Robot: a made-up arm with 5 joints. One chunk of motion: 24 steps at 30 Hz.
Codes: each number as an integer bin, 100 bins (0 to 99) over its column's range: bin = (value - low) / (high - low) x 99, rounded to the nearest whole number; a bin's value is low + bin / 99 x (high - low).
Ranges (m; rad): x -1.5..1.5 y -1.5..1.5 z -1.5..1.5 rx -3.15..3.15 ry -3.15..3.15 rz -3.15..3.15
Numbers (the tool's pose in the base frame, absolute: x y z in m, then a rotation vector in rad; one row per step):
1: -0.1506 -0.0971 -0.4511 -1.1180 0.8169 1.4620
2: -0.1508 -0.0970 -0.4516 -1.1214 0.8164 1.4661
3: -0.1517 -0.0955 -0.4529 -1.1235 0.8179 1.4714
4: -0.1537 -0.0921 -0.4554 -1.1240 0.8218 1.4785
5: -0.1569 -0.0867 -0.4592 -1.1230 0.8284 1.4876
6: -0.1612 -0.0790 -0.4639 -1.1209 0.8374 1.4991
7: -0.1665 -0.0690 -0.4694 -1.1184 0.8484 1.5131
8: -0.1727 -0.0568 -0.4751 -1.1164 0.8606 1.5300
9: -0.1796 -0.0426 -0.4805 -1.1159 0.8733 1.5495
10: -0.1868 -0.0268 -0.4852 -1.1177 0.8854 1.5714
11: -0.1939 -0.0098 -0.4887 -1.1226 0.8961 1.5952
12: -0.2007 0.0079 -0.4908 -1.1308 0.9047 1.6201
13: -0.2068 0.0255 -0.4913 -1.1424 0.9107 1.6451
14: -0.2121 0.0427 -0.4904 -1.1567 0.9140 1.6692
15: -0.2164 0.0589 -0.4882 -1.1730 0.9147 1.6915
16: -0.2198 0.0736 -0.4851 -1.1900 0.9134 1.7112
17: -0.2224 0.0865 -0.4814 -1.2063 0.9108 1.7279
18: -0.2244 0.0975 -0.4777 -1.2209 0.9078 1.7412
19: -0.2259 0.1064 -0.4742 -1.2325 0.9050 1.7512
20: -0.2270 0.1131 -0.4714 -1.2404 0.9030 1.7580
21: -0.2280 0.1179 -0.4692 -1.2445 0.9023 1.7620
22: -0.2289 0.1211 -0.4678 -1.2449 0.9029 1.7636
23: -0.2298 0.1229 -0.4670 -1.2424 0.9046 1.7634
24: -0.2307 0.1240 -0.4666 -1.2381 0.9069 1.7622
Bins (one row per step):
1: 45 46 35 32 62 72
2: 45 46 35 32 62 73
3: 44 46 35 32 62 73
4: 44 46 34 32 62 73
5: 44 47 34 32 63 73
6: 44 47 34 32 63 73
7: 44 47 34 32 63 73
8: 44 48 34 32 63 74
9: 44 48 34 32 63 74
10: 43 49 33 32 63 74
11: 43 49 33 32 64 75
12: 43 50 33 32 64 75
13: 43 50 33 32 64 75
14: 43 51 33 31 64 76
15: 42 51 33 31 64 76
16: 42 52 33 31 64 76
17: 42 52 34 31 64 77
18: 42 53 34 30 64 77
19: 42 53 34 30 64 77
20: 42 53 34 30 64 77
21: 42 53 34 30 64 77
22: 42 53 34 30 64 77
23: 42 54 34 30 64 77
24: 42 54 34 30 64 77

